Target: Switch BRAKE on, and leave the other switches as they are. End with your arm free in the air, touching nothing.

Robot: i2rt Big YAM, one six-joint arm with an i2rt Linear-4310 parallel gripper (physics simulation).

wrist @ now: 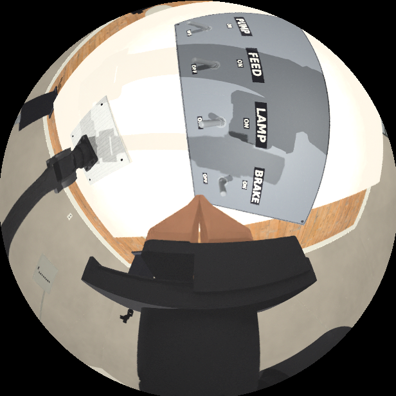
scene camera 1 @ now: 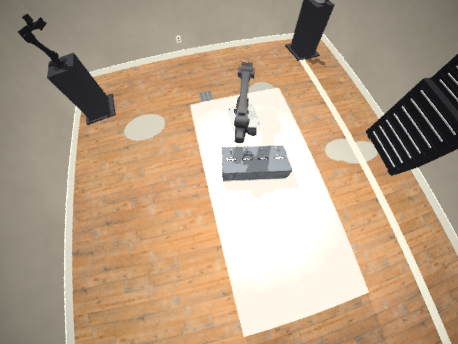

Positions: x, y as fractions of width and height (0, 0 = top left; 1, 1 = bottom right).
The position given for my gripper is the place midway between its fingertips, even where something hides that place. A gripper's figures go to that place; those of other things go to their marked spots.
Labels:
My gripper (wrist: 0.50, 0.51) is 13 cm from the lens. A grey switch panel (wrist: 0.68, 0.38): 25 cm from the lens.

